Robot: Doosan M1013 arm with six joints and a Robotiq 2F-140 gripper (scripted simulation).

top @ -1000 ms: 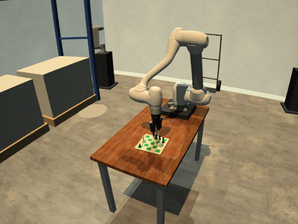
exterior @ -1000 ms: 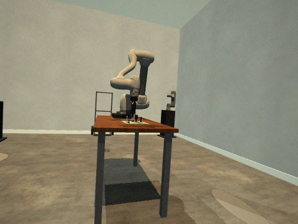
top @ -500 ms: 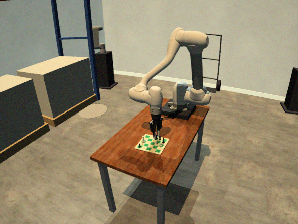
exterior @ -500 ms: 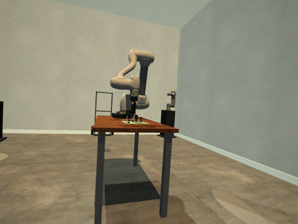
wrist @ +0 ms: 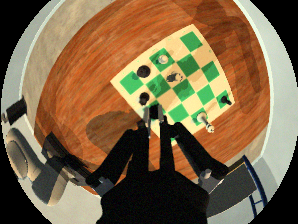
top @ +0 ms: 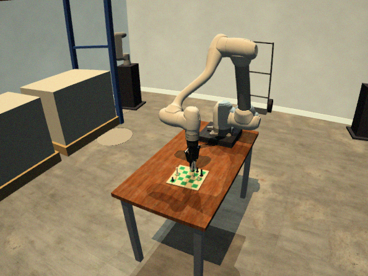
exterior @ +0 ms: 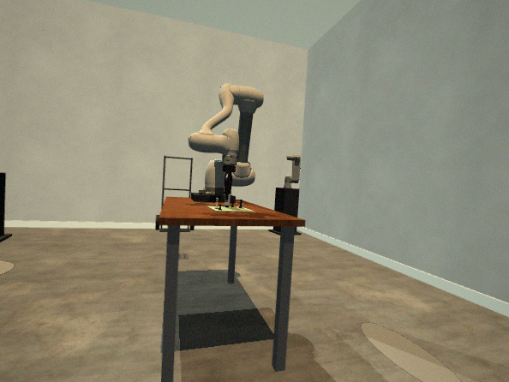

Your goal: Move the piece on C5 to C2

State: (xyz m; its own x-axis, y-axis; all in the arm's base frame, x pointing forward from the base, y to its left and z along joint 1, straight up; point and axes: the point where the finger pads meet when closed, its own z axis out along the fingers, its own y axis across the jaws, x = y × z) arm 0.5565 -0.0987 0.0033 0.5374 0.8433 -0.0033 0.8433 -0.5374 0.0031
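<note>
Now: hand 7 cm short of the chessboard, 1 cm to the left of it and 5 cm above it. The rest, counted from my hand: black piece (3 cm below); then white piece (7 cm ahead, 9 cm to the right, 1 cm below).
</note>
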